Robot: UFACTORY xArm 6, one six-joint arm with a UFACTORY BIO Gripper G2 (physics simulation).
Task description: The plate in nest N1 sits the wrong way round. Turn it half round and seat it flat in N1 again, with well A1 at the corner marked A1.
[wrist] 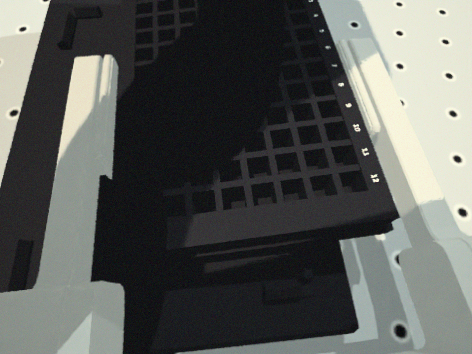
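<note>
The dark plate [300, 212] lies between the gripper's fingers in the wrist view. Its grid of square wells runs up the view, partly in deep shadow. White column numbers stand along its right edge, with 12 nearest and smaller numbers farther up; well A1 and the corner mark A1 do not show. The plate is over the dark nest base [320, 310], which shows at the left and below; whether it is seated flat is hidden. My gripper [232, 55] is shut on the plate, one finger along each long side. The left contact is hidden in shadow.
A raised L-shaped bracket [71, 27] stands on the base at the upper left, and part of another bracket [21, 265] shows at the lower left. A pale perforated deck [425, 90] extends on the right and shows at the far left.
</note>
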